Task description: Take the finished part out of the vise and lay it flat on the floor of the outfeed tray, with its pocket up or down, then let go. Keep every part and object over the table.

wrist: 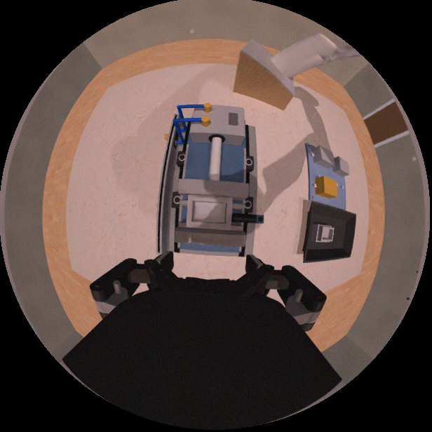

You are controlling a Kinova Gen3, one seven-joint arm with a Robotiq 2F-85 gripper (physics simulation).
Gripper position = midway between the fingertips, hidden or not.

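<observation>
A vise jaw (182, 234) and another vise jaw (237, 190) are visible, as is the gripper (209, 261).
</observation>
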